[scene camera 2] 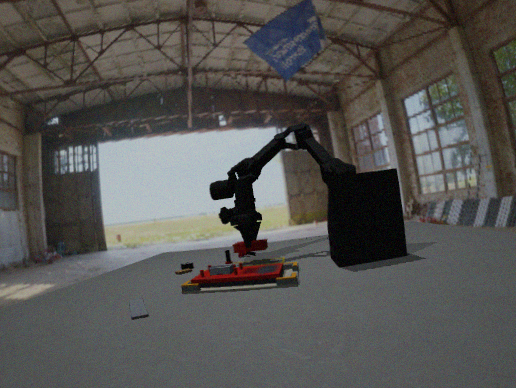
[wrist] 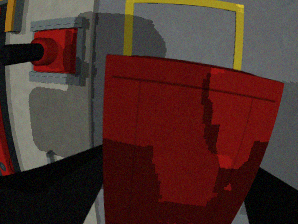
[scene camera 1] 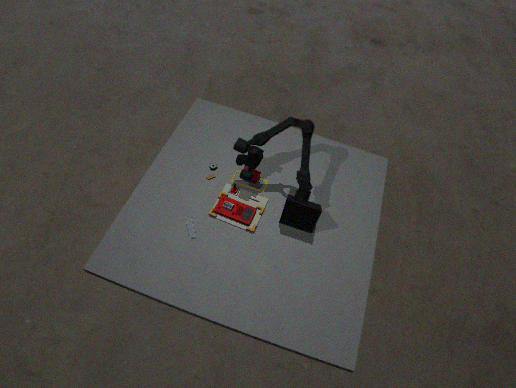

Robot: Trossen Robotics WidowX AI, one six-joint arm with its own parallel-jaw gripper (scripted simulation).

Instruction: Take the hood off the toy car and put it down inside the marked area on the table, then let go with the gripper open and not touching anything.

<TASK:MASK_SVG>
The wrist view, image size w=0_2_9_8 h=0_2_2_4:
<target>gripper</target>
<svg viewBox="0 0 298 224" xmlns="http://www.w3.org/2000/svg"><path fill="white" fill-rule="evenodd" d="M259 167L253 185L250 186L245 198L247 220L249 220L250 224L298 224L298 190ZM102 145L86 149L85 152L78 152L76 155L65 157L63 160L57 160L56 163L53 161L51 164L45 164L44 167L41 165L41 167L29 169L29 171L16 172L9 176L0 176L0 224L84 224L84 220L88 216L89 210L92 208L93 202L96 201L98 192L102 188L102 173L104 173Z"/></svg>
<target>red hood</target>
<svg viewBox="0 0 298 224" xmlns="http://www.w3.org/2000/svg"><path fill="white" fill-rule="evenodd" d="M106 55L104 96L102 96L102 125L104 125L104 135L102 135L102 165L104 165L102 185L104 185L105 224L231 224L235 216L237 216L250 186L253 185L259 165L261 165L263 155L265 155L267 143L269 143L275 119L277 119L279 105L281 105L283 83L273 79L266 79L266 77L258 77L250 72L220 67L220 65L201 64L198 61L166 59L166 57Z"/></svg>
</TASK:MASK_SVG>
